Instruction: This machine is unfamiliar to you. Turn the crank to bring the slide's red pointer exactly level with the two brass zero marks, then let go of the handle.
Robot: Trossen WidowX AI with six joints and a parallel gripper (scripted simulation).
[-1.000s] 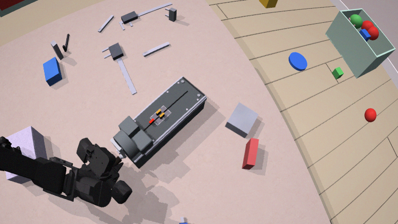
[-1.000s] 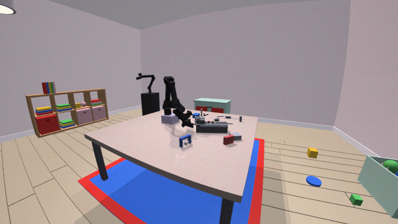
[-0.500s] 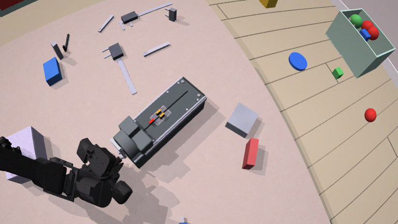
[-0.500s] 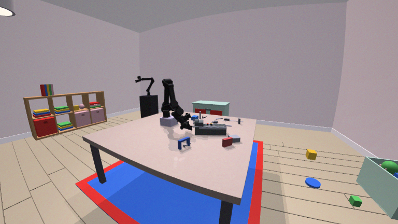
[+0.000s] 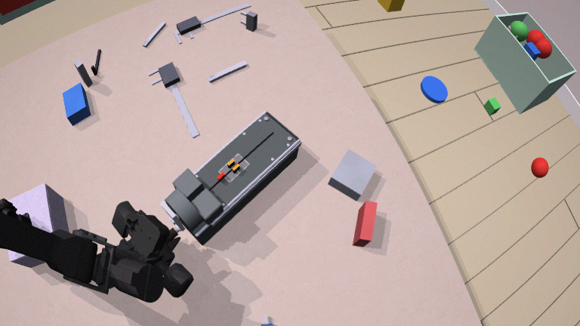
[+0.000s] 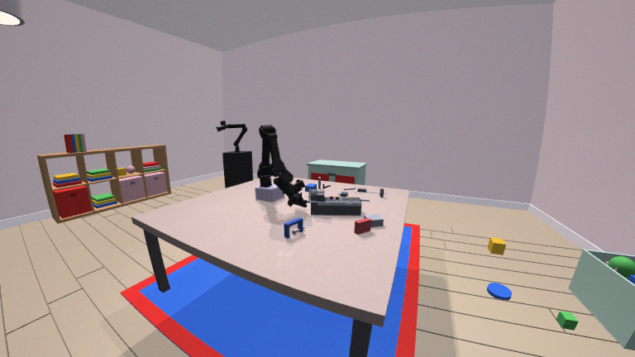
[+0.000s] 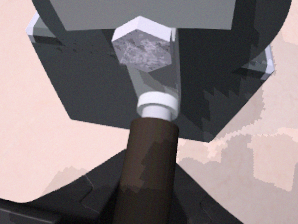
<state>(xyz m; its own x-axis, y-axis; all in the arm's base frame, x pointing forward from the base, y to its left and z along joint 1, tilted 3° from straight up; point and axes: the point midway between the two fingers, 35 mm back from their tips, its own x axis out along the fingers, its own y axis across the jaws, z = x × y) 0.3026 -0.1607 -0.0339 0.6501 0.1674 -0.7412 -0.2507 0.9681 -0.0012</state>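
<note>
My gripper tip is now 2 cm past the dark brown crank handle, 1 cm to the left of it and 3 cm below it. Also, from my gripper tip: red pointer (13 cm ahead, 4 cm to the left, 5 cm above); red block (31 cm ahead, 16 cm to the right); grey block (36 cm ahead, 6 cm to the right, 1 cm below).
</note>
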